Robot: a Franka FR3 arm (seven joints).
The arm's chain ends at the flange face. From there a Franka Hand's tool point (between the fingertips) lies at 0.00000 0.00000 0.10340 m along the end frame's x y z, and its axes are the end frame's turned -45 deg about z.
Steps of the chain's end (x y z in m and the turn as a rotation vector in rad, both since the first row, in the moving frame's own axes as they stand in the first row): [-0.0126, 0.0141, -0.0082, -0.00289, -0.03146, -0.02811]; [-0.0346, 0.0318, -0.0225, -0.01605, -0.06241, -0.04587]
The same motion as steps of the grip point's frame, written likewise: [-0.0214, -0.0010, -0.0083, 0.02020, -0.02429, -0.02811]; [-0.0528, -0.0052, -0.0227, 0.03278, -0.05548, -0.04587]
